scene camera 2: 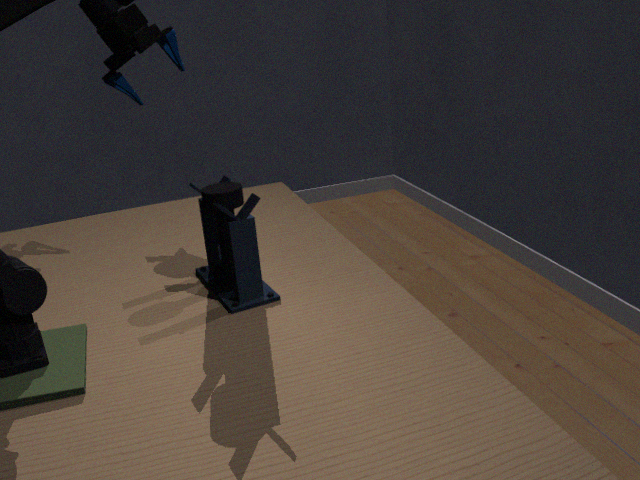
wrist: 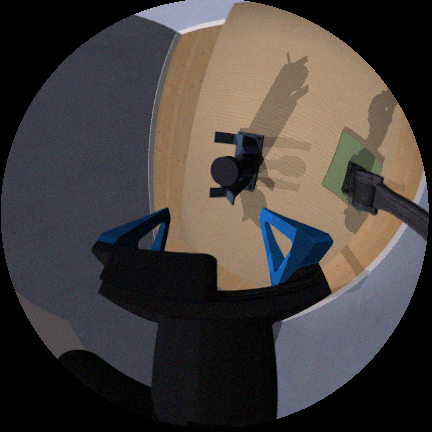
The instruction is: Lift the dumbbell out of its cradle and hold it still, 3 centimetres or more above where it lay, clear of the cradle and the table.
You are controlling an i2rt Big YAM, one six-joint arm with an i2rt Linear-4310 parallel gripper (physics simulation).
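Frame: origin at the arm's base, x ahead, y left, z up, level; millimetres.
Seen in the pictures: gripper, fingertip midpoint: (scene camera 2: pixel 163 87) (wrist: pixel 214 212); arm's base at its link origin: (scene camera 2: pixel 21 356) (wrist: pixel 353 179).
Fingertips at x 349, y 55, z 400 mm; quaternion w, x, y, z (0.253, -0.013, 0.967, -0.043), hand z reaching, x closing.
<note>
Pixels of each thing's top centre, then the offset from my fingertips to it. Level surfaces: height alone.
- dark dumbbell at its top centre: (scene camera 2: pixel 221 187) (wrist: pixel 223 171) 91 mm ahead, 12 mm left, 209 mm down
- blue-grey cradle at its top centre: (scene camera 2: pixel 222 189) (wrist: pixel 223 168) 89 mm ahead, 5 mm left, 210 mm down
- wooden table at its surface level: 414 mm down
The dark dumbbell (scene camera 2: pixel 222 195) (wrist: pixel 225 171) rests in the blue-grey cradle (scene camera 2: pixel 247 260) (wrist: pixel 247 142). One round end faces up at the top, between the cradle's slanted prongs; its lower part is mostly hidden in shadow and behind the cradle's posts. My gripper (scene camera 2: pixel 162 86) (wrist: pixel 214 212) is open, with nothing between its blue fingers. In the scene view it hangs well above the cradle, up and to the left, apart from the dumbbell. In the wrist view the dumbbell shows beyond the fingertips, a little right of the middle between them.
The cradle's base plate stands on the wooden table (scene camera 2: pixel 361 372) (wrist: pixel 270 45), not far from its edge. A green mat (scene camera 2: pixel 67 356) (wrist: pixel 337 167) lies to the left in the scene view, with the black arm base (scene camera 2: pixel 18 335) (wrist: pixel 365 187) on it. Wooden floor (scene camera 2: pixel 465 289) lies beyond the table.
</note>
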